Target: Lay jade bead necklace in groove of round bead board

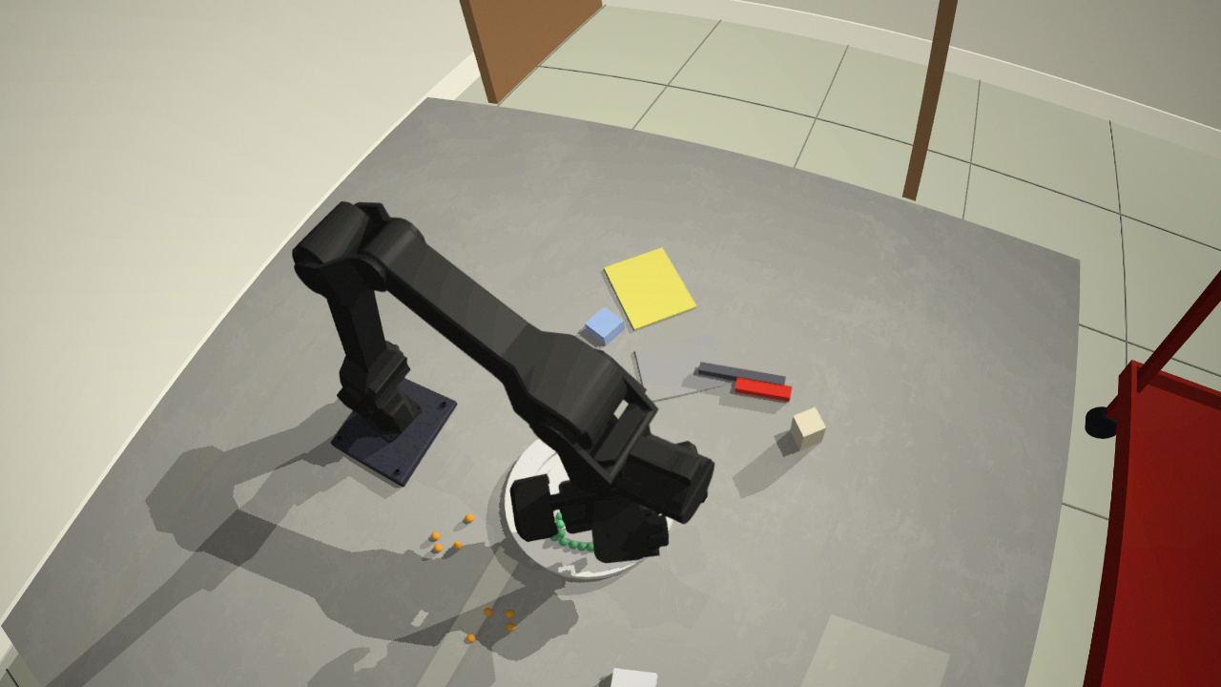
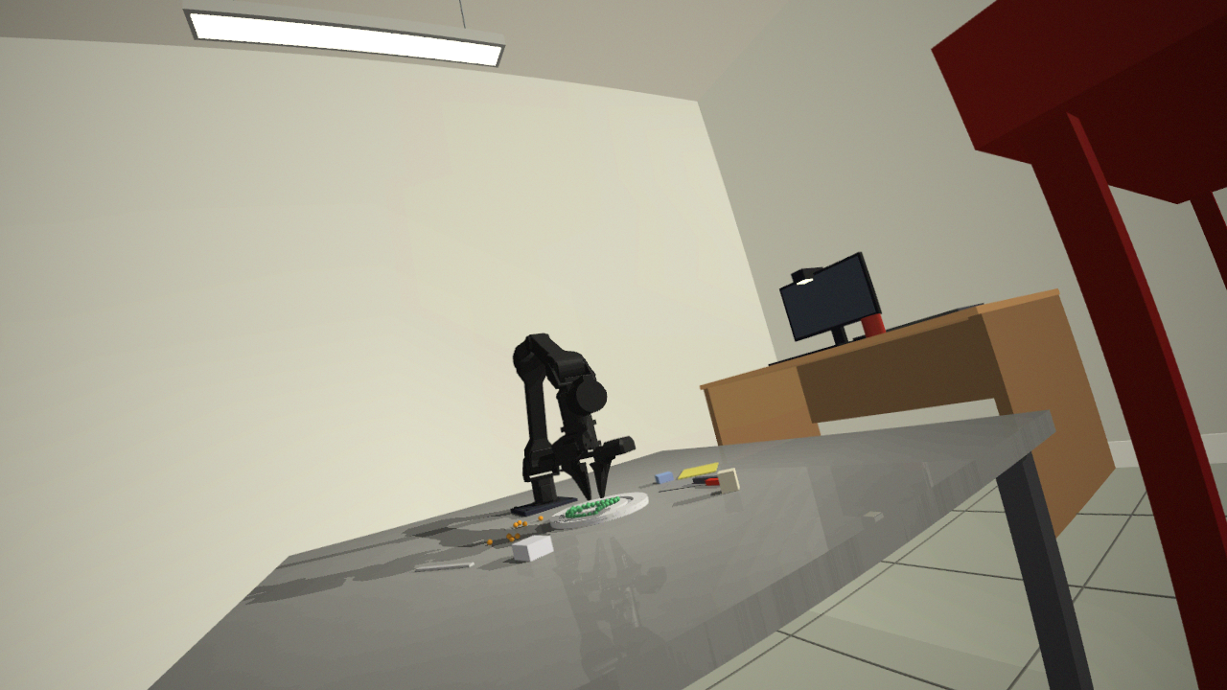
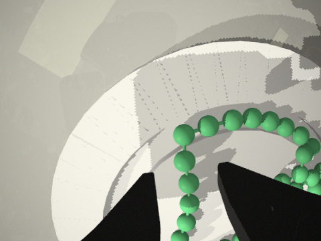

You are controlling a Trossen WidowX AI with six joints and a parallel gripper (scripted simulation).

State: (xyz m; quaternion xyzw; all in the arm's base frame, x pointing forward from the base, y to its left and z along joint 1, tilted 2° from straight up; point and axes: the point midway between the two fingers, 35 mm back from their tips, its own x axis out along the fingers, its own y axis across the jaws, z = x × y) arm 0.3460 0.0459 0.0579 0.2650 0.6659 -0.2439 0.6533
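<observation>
The inner disc is 6 cm behind my gripper tip, 1 cm to the left of it and 3 cm below it. Also, from my gripper tip: grey sheet 7 cm behind, 22 cm to the left, 4 cm below; then cream cube 11 cm ahead, 22 cm to the left, 2 cm below; then bead board 6 cm behind, 1 cm to the left, 3 cm below.
</observation>
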